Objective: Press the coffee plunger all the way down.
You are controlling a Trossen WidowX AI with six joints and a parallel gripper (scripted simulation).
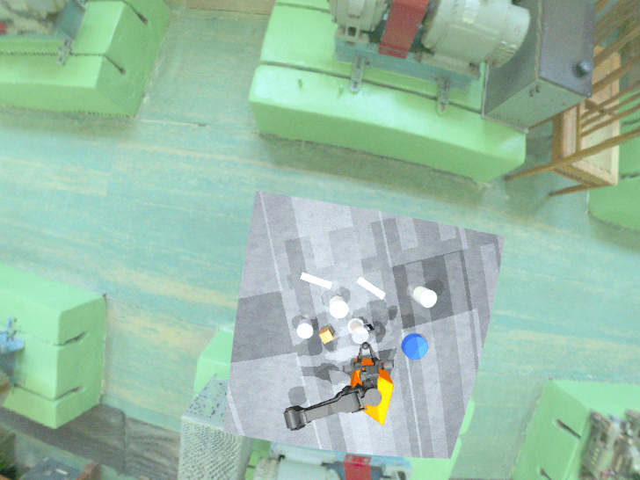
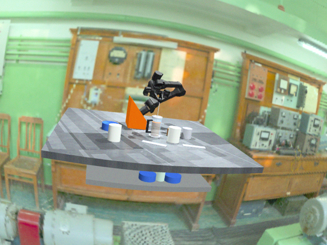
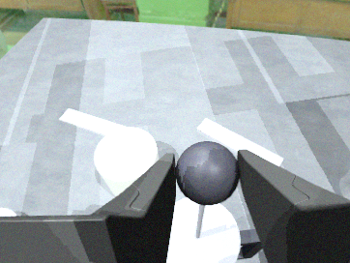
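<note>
My gripper tip is 130 mm above the coffee press and 20 mm to the left of it. Round my gripper tip: small orange cube 220 mm below, 130 mm to the left, 80 mm behind.
</note>
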